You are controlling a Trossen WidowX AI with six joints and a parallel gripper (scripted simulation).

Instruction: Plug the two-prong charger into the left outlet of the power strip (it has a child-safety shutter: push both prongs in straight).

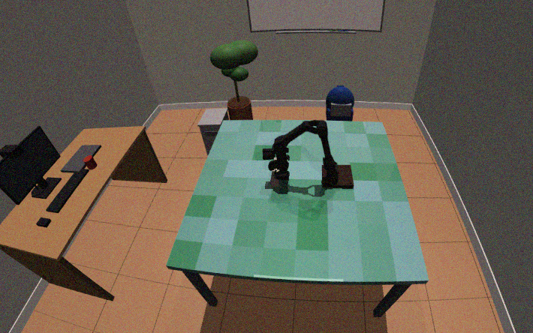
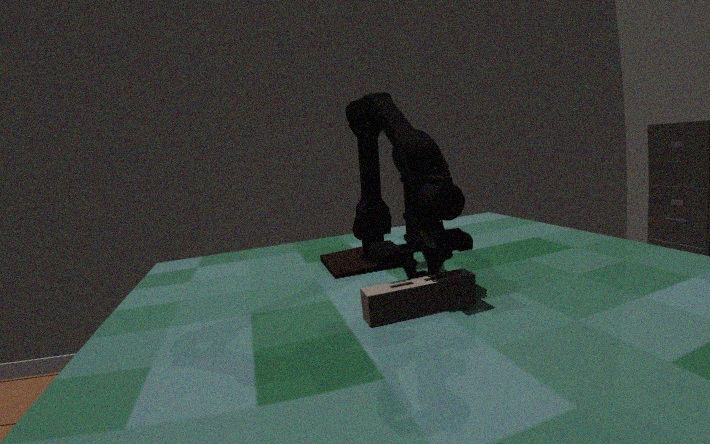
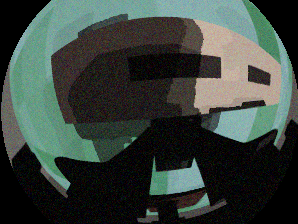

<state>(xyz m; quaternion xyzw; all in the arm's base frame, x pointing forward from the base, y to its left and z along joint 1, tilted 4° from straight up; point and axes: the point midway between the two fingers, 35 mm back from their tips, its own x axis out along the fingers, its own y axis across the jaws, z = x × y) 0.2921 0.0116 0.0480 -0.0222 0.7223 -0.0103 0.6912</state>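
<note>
My gripper tip is 2 cm short of the charger and 1 cm below it.
</note>
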